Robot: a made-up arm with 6 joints.
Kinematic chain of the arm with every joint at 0, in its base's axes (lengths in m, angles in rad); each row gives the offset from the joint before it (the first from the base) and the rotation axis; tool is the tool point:
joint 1: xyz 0 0 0.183 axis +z
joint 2: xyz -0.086 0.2 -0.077 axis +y
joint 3: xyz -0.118 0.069 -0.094 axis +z
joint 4: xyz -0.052 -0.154 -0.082 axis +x
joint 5: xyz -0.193 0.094 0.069 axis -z
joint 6: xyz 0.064 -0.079 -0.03 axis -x
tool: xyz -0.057 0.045 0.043
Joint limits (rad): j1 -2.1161..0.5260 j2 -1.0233..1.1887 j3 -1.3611..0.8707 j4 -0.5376..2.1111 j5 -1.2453..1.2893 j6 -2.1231..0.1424
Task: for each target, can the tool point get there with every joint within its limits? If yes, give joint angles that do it. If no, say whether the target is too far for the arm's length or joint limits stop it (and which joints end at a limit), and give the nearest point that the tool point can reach.
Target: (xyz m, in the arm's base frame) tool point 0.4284 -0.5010 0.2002
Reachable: no: joint limits stop it (at a limit: joint 1, joint 2, joint 3, joint 4, joint 5) | nearest point 0.4301 -0.1921 -0.1399 | short by 0.459 m
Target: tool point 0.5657 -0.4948 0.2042
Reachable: no: joint limits stop it (at a limit: joint 1, joint 2, joint 3, joint 5) | nearest point 0.6257 -0.0720 0.3156 | short by 0.441 m
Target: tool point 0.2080 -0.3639 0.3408
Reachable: no: joint limits stop it (at a limit: joint 1, joint 2, joint 3, joint 5) | nearest point -0.1334 -0.2371 0.2398 | short by 0.378 m
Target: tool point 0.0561 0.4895 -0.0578
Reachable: yes | joints -1.2052 -0.1702 -0.6428 0.2386 -0.4870 -1.6679
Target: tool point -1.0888 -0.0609 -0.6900
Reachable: no: too far | nearest point -0.6274 0.0569 -0.2784 | short by 0.629 m
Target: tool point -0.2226 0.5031 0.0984
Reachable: yes | joints -0.5758 0.2375 -0.4954 -0.1022 -0.2087 -0.1113
